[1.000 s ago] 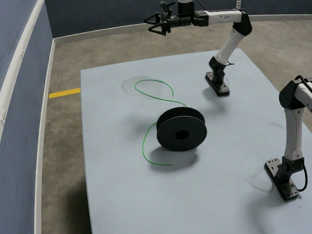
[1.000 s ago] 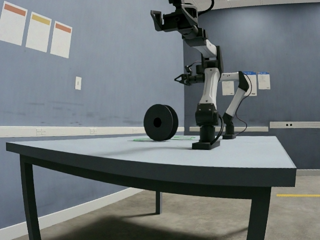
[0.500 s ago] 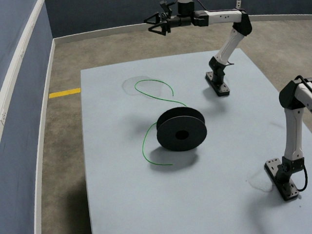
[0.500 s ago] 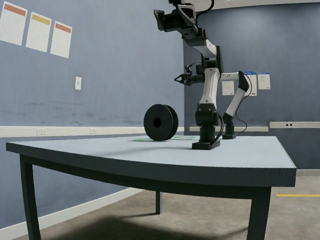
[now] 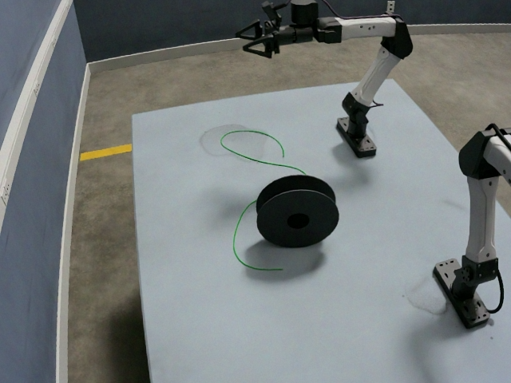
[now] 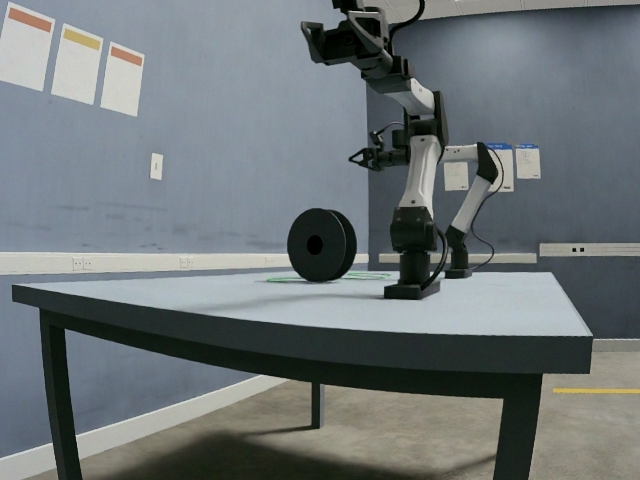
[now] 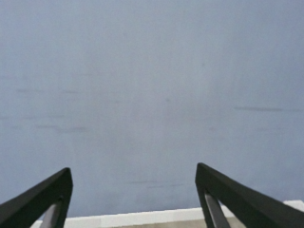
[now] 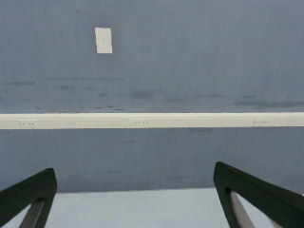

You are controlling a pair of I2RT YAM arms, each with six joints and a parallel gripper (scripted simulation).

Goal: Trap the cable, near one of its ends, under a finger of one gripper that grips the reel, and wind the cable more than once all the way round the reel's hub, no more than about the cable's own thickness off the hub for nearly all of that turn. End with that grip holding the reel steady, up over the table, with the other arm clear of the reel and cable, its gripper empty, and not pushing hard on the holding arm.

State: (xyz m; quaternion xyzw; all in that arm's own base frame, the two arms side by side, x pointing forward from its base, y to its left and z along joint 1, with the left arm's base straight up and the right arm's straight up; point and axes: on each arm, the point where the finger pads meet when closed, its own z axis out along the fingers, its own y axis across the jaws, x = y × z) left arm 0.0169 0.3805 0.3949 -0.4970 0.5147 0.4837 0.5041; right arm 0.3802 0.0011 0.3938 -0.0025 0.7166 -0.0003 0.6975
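Note:
My left hand is 32 cm short of the black reel, 69 cm to the left of it and 30 cm above it.

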